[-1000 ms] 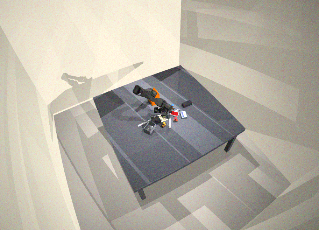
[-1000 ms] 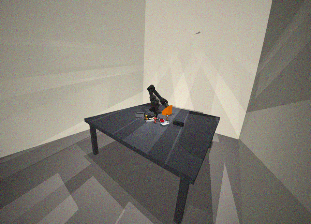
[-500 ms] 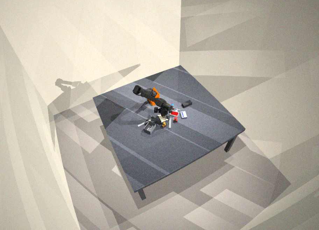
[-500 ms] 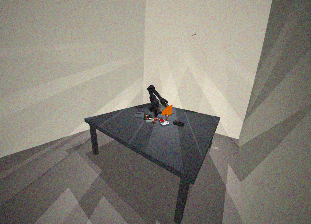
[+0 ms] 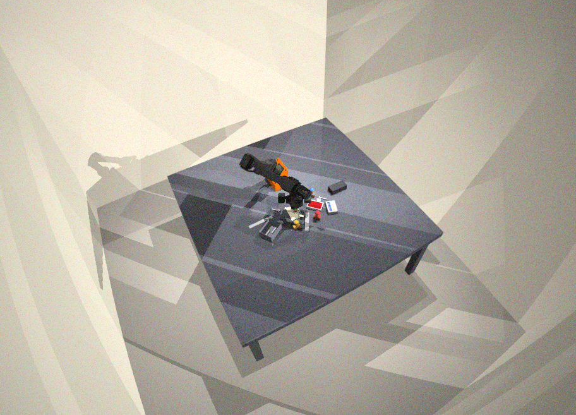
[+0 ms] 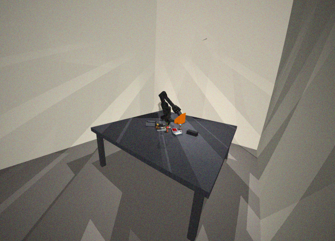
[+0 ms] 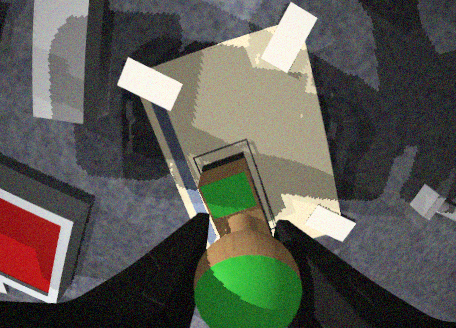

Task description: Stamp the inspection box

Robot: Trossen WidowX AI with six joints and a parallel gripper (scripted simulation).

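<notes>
Now: the cream card 30 mm below my gripper tip, 10 mm to the right of it and 10 mm ahead of it. From my gripper tip the other things lie so: grey bar 120 mm ahead, 20 mm below, 10 mm to the left; green-topped PASS stamp right at my gripper tip; red ink pad 120 mm to the left, 40 mm ahead, 20 mm below.
</notes>
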